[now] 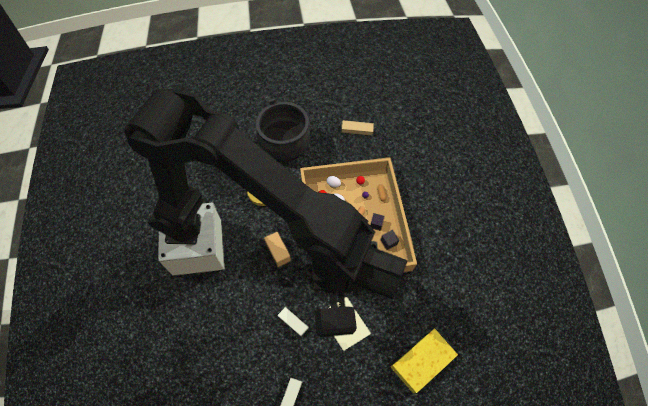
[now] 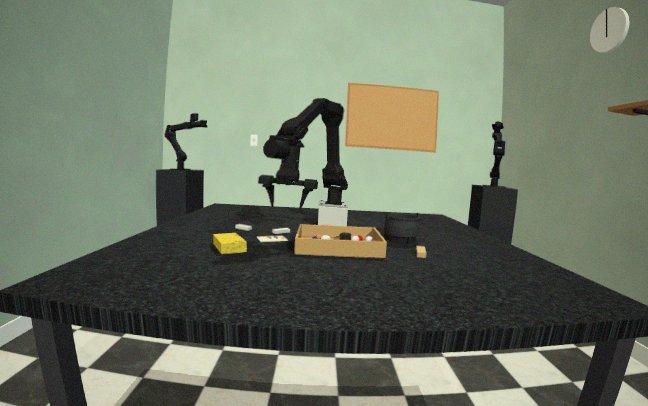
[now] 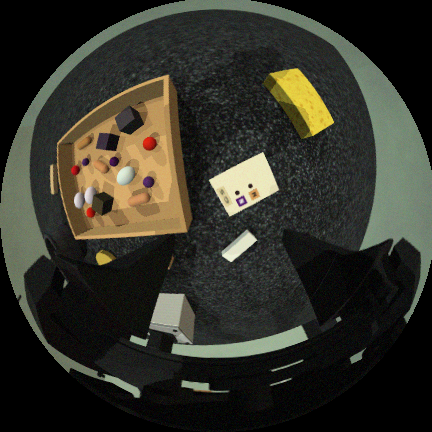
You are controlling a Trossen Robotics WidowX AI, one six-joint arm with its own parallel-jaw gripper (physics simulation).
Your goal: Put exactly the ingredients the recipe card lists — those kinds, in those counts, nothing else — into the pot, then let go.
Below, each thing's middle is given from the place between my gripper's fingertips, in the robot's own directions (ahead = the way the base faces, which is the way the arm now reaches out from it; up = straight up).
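Scene:
Wooden tray (image 1: 379, 171): my gripper is 80 mm above it, 60 mm short of it and 180 mm to the right of it. Dark pot (image 2: 400, 228): 50 mm below my gripper, 100 mm behind it and 390 mm to the left of it. Going by their middles, the tray is the nearest to my gripper of the things named here.

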